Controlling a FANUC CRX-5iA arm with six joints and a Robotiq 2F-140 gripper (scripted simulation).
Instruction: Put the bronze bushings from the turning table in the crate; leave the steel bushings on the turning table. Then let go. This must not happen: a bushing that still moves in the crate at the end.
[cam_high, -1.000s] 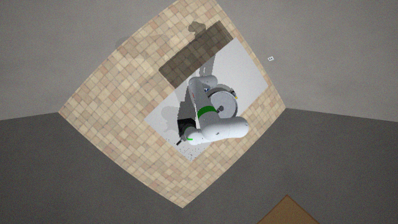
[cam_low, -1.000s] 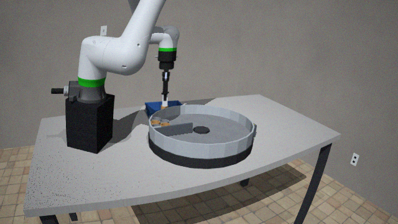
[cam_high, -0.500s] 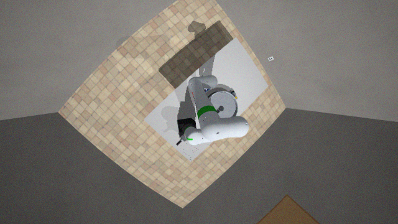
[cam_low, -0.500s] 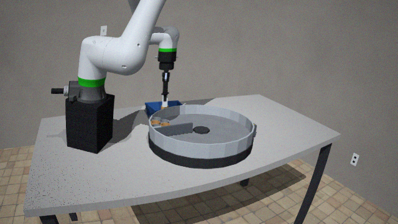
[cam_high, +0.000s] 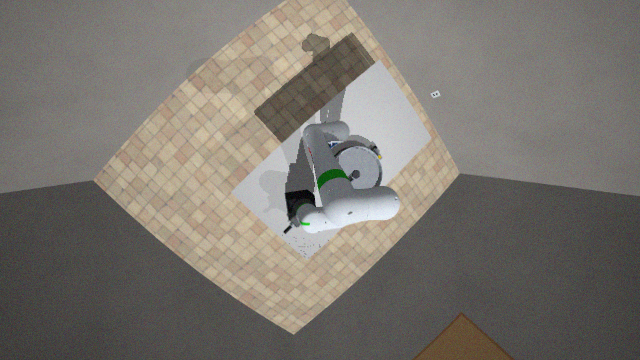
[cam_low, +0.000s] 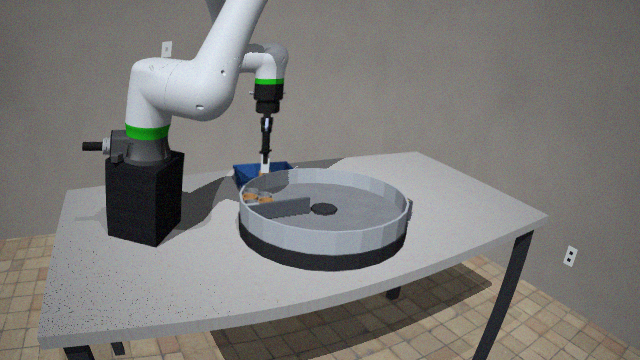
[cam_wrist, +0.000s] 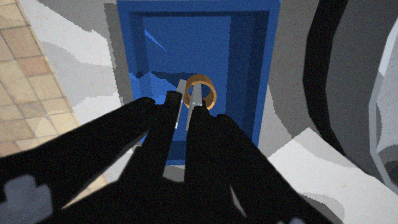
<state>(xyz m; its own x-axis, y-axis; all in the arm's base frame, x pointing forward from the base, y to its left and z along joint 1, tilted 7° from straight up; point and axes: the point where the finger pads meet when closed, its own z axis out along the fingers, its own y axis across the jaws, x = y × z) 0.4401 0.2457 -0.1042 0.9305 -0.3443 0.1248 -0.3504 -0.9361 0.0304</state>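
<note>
Right now the blue crate is 5 cm below my hand, 1 cm to the right of it and 1 cm behind it. Round my hand: grey turning table (37 cm to the right, 4 cm ahead, 2 cm below).
</note>
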